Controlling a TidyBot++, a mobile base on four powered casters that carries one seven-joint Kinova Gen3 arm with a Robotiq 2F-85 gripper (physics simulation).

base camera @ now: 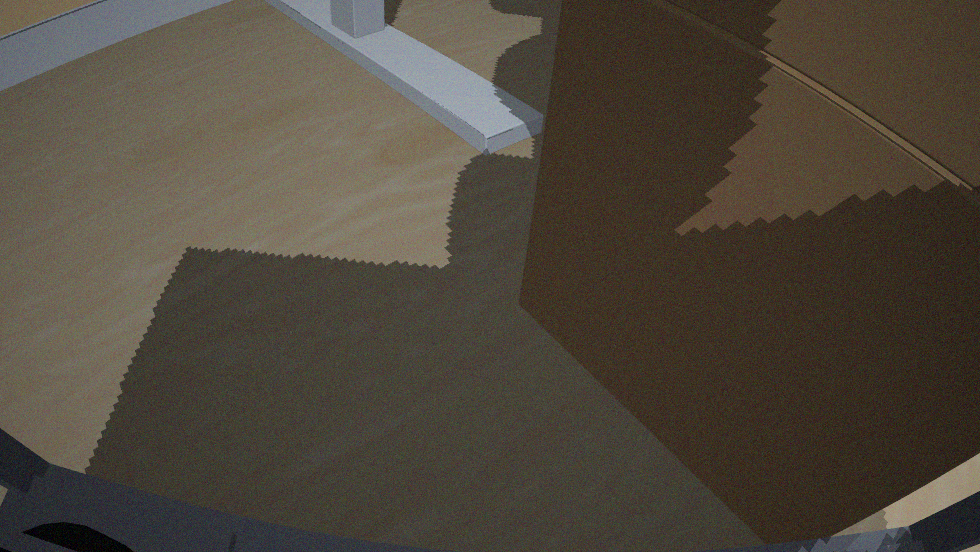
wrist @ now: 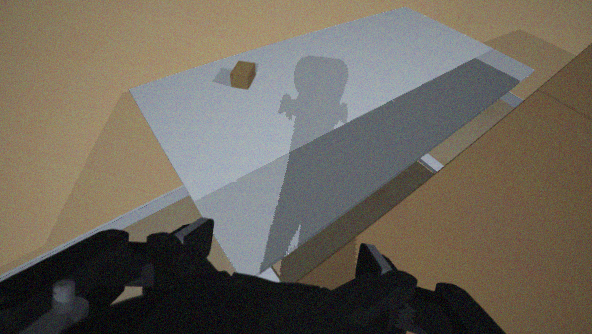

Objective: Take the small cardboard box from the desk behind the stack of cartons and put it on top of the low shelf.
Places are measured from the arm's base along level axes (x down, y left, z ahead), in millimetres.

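Pixels of known places: gripper, fingertip midpoint: (wrist: 284, 247).
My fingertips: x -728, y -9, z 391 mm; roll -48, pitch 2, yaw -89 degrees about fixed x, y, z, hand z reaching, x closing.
Observation:
Behind a point stands the place of what it marks.
The small cardboard box (wrist: 243, 75) @(x -373, y 201, z 1095 mm) stands on the white desk (wrist: 400, 45) @(x -323, y -412, z 1548 mm), near its far left edge in the wrist view. My gripper (wrist: 284, 247) @(x -728, y -9, z 391 mm) is open, with its two black fingertips wide apart at the bottom of the wrist view. It is above and apart from the box. The shadow of the arm and gripper falls on the desk top to the right of the box. The stack of cartons (base camera: 651, 308) @(x 295, y -88, z 298 mm) (wrist: 490, 215) @(x -683, y -187, z 457 mm) fills the right side of both views. The low shelf does not show in either view.
In the base camera view, a white desk foot (base camera: 438, 68) lies on the wooden floor (base camera: 240, 171) @(x 397, y 278, z 522 mm) left of the cartons. A white baseboard (base camera: 102, 41) @(x 384, y 762, z 896 mm) runs along the wall at the upper left. The tan wall (wrist: 100, 40) @(x -485, y 618, z 1045 mm) is behind the desk.

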